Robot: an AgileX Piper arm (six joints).
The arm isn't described. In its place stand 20 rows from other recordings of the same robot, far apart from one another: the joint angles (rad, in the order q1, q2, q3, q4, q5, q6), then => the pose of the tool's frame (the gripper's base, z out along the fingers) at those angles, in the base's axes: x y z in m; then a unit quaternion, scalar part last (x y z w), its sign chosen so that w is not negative.
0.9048 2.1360 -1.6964 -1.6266 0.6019 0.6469 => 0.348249 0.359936 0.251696 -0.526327 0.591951 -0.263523 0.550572
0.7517 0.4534 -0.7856 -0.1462 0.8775 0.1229 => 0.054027 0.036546 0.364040 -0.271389 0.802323 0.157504 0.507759
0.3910 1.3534 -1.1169 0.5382 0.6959 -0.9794 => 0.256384 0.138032 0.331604 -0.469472 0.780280 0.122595 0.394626
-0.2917 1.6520 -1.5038 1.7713 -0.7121 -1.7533 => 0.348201 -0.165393 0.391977 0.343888 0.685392 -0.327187 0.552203
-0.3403 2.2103 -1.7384 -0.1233 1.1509 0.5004 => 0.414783 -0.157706 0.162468 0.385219 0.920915 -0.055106 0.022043
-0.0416 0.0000 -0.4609 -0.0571 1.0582 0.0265 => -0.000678 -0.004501 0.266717 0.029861 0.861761 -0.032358 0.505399
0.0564 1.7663 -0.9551 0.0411 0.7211 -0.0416 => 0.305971 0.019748 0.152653 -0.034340 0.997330 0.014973 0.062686
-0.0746 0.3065 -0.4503 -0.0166 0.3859 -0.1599 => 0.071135 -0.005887 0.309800 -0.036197 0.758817 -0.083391 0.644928
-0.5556 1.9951 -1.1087 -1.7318 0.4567 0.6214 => 0.322013 -0.246541 0.145997 -0.162533 0.877840 -0.435349 0.115983
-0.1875 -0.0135 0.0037 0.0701 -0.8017 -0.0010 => 0.019993 -0.008455 0.275016 0.062356 0.325161 -0.074152 0.940682
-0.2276 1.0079 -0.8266 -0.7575 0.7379 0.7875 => 0.181957 -0.085321 0.330157 0.276657 0.837573 -0.225179 0.413795
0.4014 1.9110 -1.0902 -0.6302 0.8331 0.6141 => 0.329068 0.096559 0.143381 -0.105873 0.967468 -0.199833 0.113419
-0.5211 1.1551 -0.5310 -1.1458 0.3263 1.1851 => 0.174031 -0.130539 0.233162 0.316655 0.835916 -0.227383 0.386356
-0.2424 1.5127 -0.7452 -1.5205 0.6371 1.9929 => 0.264724 -0.121149 0.218403 0.428422 0.762162 -0.235130 0.424590
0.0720 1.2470 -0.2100 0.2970 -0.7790 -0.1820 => 0.198769 -0.004423 0.194775 0.050498 0.769014 -0.046683 0.635522
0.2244 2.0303 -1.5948 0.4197 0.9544 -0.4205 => 0.411861 0.125040 0.212375 -0.215511 0.949953 0.170864 0.148155
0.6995 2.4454 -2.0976 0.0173 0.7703 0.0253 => 0.409558 0.346049 0.153062 -0.314631 0.910954 0.101517 0.246707
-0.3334 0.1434 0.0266 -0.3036 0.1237 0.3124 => 0.062055 -0.025044 0.184603 0.144170 0.760867 -0.115629 0.622034
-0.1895 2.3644 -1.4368 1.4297 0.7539 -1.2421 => 0.453370 -0.024163 0.066133 0.038403 0.895636 0.340126 0.284036
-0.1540 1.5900 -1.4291 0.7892 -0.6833 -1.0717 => 0.358455 -0.096911 0.443235 0.127503 0.539007 -0.346387 0.757120
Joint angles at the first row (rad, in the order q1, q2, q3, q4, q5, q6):
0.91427, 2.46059, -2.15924, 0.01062, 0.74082, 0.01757
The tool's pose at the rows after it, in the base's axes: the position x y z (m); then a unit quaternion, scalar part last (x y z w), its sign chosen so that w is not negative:
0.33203 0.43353 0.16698 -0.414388 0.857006 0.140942 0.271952
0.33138 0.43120 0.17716 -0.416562 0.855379 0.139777 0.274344
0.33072 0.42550 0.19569 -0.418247 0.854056 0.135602 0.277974
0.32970 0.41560 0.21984 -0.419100 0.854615 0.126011 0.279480
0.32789 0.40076 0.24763 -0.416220 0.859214 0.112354 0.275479
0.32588 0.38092 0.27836 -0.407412 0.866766 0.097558 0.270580
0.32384 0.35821 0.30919 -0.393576 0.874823 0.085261 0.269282
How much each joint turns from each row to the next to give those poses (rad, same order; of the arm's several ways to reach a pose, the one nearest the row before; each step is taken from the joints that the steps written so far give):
0.00172, -0.00364, -0.00050, 0.00025, -0.00258, -0.00803
-0.00140, -0.02030, -0.00007, -0.00249, 0.01699, -0.00556
-0.00442, -0.03748, -0.00035, -0.00915, 0.03487, -0.00422
-0.00773, -0.05040, -0.00073, -0.01708, 0.05704, -0.00167
-0.01219, -0.06061, -0.00073, -0.01896, 0.08111, 0.00284
-0.01852, -0.06880, -0.00083, -0.01895, 0.09174, 0.00700
-0.02392, -0.07047, -0.00066, -0.01600, 0.08375, 0.00795

